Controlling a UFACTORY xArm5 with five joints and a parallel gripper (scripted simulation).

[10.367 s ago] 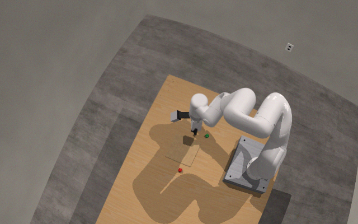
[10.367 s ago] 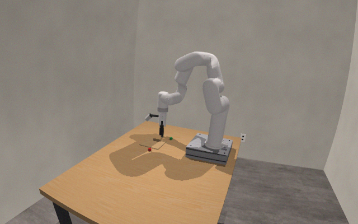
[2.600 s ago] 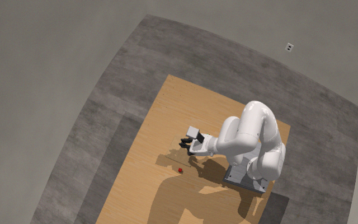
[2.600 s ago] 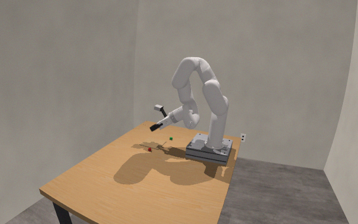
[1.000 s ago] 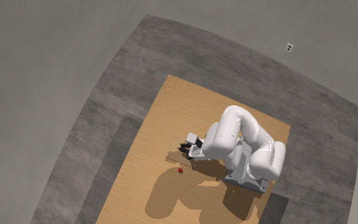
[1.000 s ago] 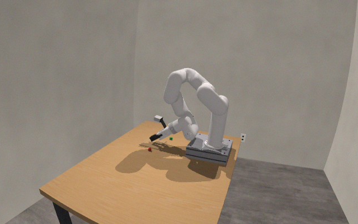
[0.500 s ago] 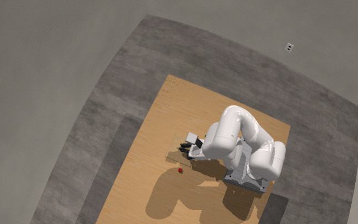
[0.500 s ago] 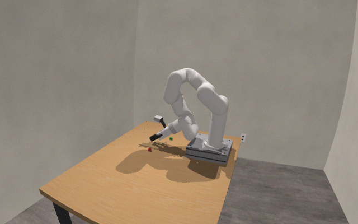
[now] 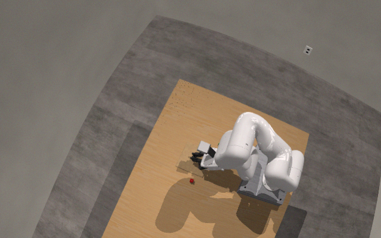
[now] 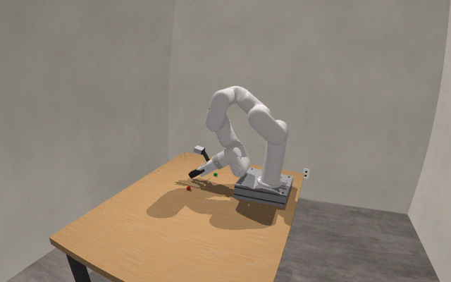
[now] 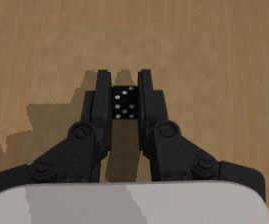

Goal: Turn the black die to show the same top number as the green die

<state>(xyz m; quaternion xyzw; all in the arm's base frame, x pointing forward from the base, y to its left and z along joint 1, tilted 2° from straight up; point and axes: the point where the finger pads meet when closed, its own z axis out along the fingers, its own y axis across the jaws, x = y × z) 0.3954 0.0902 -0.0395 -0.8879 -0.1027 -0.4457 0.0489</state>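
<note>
The tan mat lies 4 cm below my hand. Also, from my hand: red die (11 cm to the left, 5 cm behind, 3 cm below); black die (1 cm below, 1 cm ahead); green die (13 cm to the right, 6 cm behind, 3 cm below).
</note>
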